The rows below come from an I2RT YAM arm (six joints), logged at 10 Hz.
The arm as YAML. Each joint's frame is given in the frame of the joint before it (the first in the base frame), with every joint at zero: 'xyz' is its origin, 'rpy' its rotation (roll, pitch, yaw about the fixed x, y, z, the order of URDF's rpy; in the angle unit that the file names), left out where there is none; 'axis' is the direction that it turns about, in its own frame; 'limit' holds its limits. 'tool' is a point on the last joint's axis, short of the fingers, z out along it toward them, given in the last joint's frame.
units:
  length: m
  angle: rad
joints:
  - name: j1
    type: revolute
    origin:
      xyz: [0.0, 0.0, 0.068]
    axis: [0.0, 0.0, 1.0]
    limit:
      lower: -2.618
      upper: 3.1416
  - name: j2
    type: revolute
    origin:
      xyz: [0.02, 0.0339, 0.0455]
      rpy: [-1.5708, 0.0, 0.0]
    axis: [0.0, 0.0, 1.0]
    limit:
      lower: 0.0
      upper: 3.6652
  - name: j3
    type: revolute
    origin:
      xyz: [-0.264, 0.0, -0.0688]
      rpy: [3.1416, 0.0, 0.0]
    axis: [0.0, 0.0, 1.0]
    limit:
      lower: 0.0
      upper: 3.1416
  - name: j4
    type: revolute
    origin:
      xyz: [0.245, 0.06, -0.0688]
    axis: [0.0, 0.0, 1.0]
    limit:
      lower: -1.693
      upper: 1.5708
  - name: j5
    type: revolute
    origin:
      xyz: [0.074, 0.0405, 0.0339]
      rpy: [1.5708, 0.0, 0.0]
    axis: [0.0, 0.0, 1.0]
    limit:
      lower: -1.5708
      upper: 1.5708
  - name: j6
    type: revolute
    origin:
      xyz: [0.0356, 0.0, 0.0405]
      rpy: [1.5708, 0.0, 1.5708]
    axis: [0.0, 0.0, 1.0]
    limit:
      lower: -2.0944
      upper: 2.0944
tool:
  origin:
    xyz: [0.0, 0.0, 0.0]
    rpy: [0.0, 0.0, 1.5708]
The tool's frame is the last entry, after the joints.
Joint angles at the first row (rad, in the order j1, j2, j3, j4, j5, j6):
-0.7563, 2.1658, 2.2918, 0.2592, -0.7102, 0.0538
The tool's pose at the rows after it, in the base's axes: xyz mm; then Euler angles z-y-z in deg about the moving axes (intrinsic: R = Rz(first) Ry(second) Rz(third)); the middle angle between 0 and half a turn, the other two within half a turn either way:
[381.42 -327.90 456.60 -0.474 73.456 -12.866]
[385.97 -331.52 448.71 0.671 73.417 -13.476]
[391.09 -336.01 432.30 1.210 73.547 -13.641]
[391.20 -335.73 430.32 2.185 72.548 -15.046]
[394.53 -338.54 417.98 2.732 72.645 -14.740]
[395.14 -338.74 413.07 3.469 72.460 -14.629]
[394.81 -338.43 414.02 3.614 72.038 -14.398]
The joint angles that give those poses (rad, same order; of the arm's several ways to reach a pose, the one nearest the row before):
-0.7563, 2.1904, 2.3162, 0.2593, -0.7102, 0.0337
-0.7563, 2.2120, 2.3163, 0.2882, -0.7285, 0.0337
-0.7563, 2.2227, 2.2660, 0.3496, -0.7378, 0.0337
-0.7563, 2.2227, 2.2473, 0.3972, -0.7486, 0.0338
-0.7563, 2.2319, 2.2119, 0.4432, -0.7578, 0.0429
-0.7563, 2.2320, 2.1891, 0.4754, -0.7685, 0.0552
-0.7563, 2.2320, 2.1890, 0.4863, -0.7685, 0.0675

